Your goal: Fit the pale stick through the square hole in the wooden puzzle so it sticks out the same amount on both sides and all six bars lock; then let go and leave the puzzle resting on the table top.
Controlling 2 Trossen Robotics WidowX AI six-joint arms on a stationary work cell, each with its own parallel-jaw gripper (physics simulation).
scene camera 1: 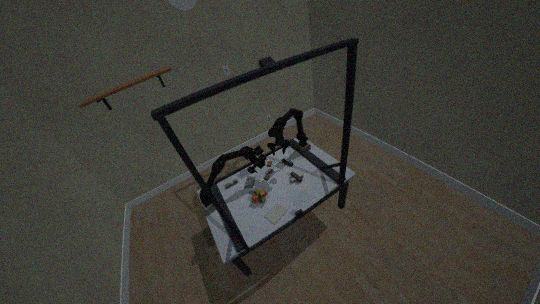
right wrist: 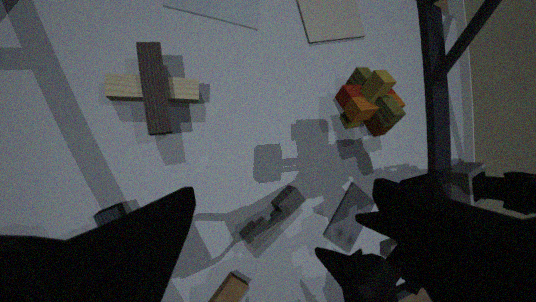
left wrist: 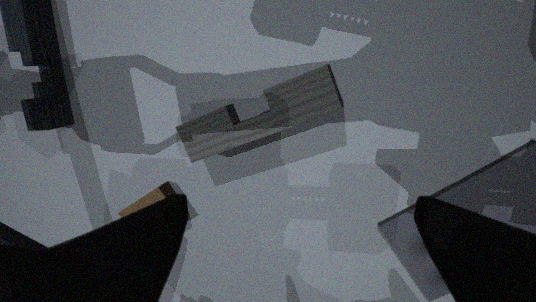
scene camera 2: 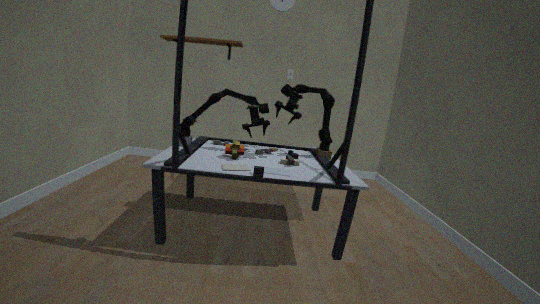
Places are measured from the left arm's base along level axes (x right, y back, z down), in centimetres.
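Pixels of known places: left gripper, between the fingertips: [scene camera 1: 261, 169] [right wrist: 337, 233] [left wrist: 302, 207] [scene camera 2: 257, 136]; right gripper, between the fingertips: [scene camera 1: 278, 154] [right wrist: 284, 192] [scene camera 2: 282, 121]; left arm's base, origin of its link: [scene camera 1: 207, 202] [right wrist: 478, 186] [scene camera 2: 184, 135]; right arm's base, origin of its link: [scene camera 1: 303, 144] [scene camera 2: 324, 149].
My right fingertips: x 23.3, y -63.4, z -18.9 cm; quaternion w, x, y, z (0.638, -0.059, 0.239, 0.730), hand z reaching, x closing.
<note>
Ahead of a thing's pixels: the offset from my right fingertips to its top centre. "*": to the spot under its first point.
A pale stick @(* dy -1.1, dx +10.8, dz +22.5 cm) [right wrist: 185, 90] lies on the table at the upper left of the right wrist view, with a dark brown bar @(dy -5.0, dx +11.5, dz +21.1 cm) [right wrist: 155, 90] crossing on top. The coloured wooden puzzle [scene camera 1: 259, 195] [scene camera 2: 234, 149] [right wrist: 370, 102] of interlocked red, orange, yellow and green bars stands apart from them. A square hole cannot be made out. My left gripper [scene camera 1: 257, 168] [scene camera 2: 258, 135] [left wrist: 302, 207] is open and empty, above a loose grey notched bar @(dy +7.6, dx -11.0, dz +22.5 cm) [left wrist: 305, 97] [right wrist: 287, 202]. My right gripper [scene camera 2: 283, 120] [right wrist: 284, 192] is open and empty, high above the table.
A black notched bar @(dy -13.8, dx -7.9, dz +22.5 cm) [left wrist: 47, 75], a tan bar @(dy -2.6, dx -21.1, dz +23.9 cm) [left wrist: 145, 202] [right wrist: 232, 287] and a grey plate @(dy +24.3, dx -18.0, dz +24.8 cm) [left wrist: 415, 250] [right wrist: 350, 215] lie around the grey bar. A flat pale pad @(dy +30.0, dx +22.6, dz +24.9 cm) [scene camera 1: 276, 214] [scene camera 2: 235, 167] [right wrist: 332, 20] lies near the table's front edge. The two grippers are close together.
</note>
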